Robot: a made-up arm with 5 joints.
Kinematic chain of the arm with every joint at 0, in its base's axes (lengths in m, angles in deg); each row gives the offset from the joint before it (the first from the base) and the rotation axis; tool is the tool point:
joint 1: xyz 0 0 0.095 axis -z
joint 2: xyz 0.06 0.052 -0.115 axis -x
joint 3: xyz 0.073 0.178 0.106 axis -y
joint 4: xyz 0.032 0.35 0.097 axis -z
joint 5: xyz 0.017 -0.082 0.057 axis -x
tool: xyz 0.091 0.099 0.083
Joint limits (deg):
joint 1: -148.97..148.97
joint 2: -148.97..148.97
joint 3: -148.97..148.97
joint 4: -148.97..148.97
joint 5: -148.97..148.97
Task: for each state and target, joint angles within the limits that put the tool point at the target. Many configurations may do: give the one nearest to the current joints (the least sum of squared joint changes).
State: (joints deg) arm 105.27 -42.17 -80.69 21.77 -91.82
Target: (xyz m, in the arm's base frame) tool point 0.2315 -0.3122 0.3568
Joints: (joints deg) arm 79.11 -38.70 -61.36 40.22 -94.62
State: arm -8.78 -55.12 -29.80 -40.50 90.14
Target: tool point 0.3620 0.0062 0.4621
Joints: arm 38.22 -62.86 -26.86 -17.77 117.39
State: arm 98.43 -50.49 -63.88 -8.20 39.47
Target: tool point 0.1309 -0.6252 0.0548
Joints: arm 142.04 -10.11 -79.70 22.72 53.51
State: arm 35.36 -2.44 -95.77 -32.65 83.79
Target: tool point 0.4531 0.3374 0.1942
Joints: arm 38.38 -27.79 -100.68 -15.99 102.24
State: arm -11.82 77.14 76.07 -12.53 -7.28
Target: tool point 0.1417 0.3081 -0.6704
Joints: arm 8.39 98.39 33.31 -35.03 -0.33
